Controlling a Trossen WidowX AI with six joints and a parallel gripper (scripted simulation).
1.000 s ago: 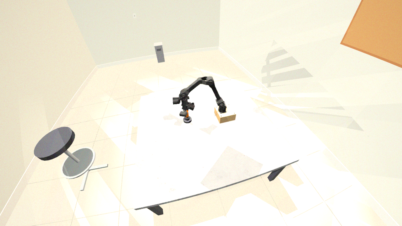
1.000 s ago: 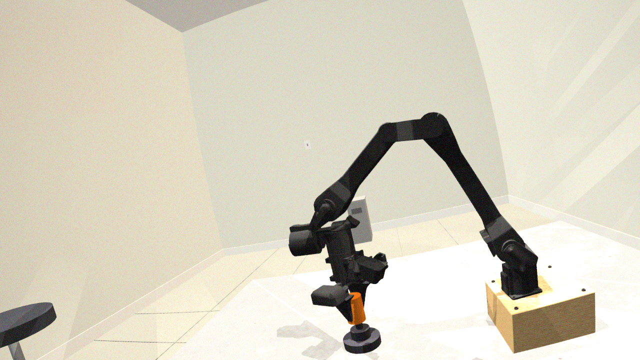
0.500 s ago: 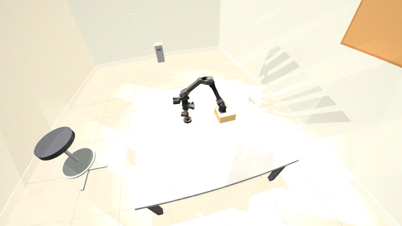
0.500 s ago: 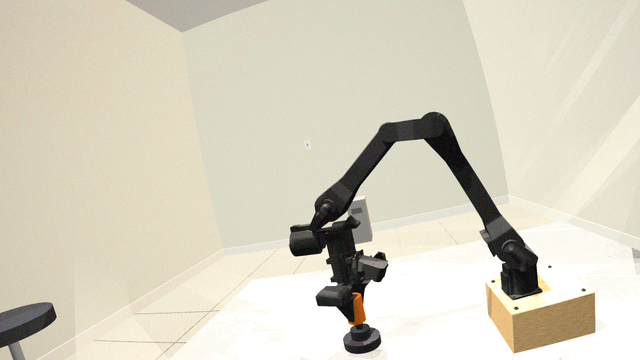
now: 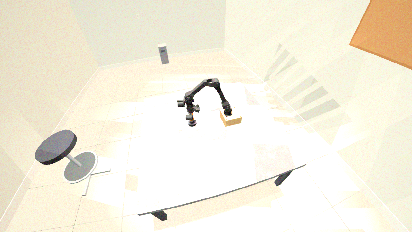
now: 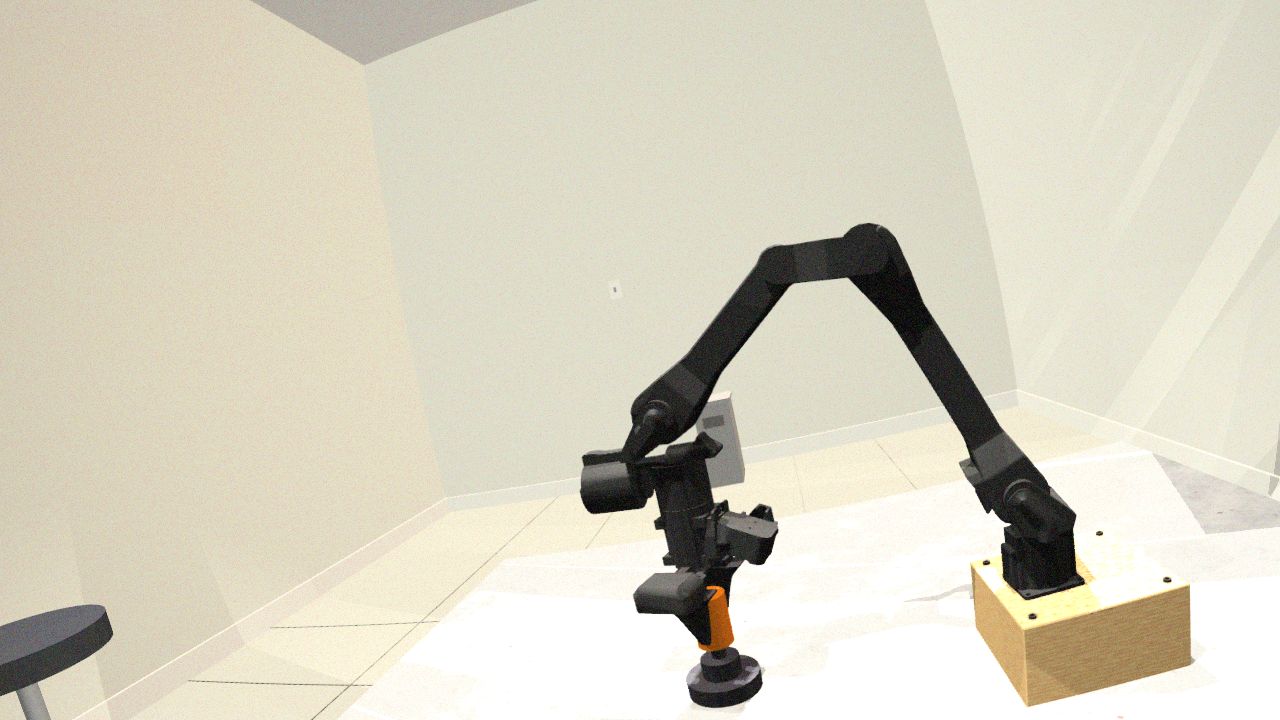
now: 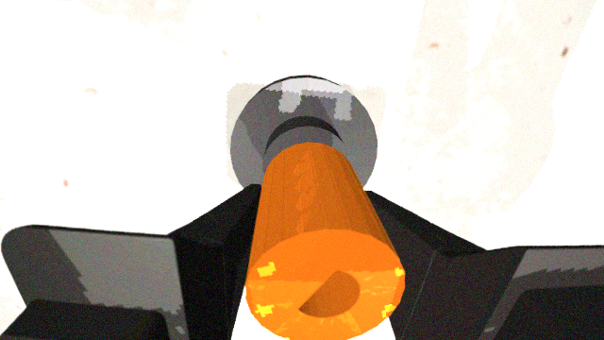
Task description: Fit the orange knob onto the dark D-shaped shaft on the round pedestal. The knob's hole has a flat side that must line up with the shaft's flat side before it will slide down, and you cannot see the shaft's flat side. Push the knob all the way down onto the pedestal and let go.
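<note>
The orange knob is 2 cm above my gripper tip. Also, from my gripper tip: dark shaft (4 cm below).
</note>
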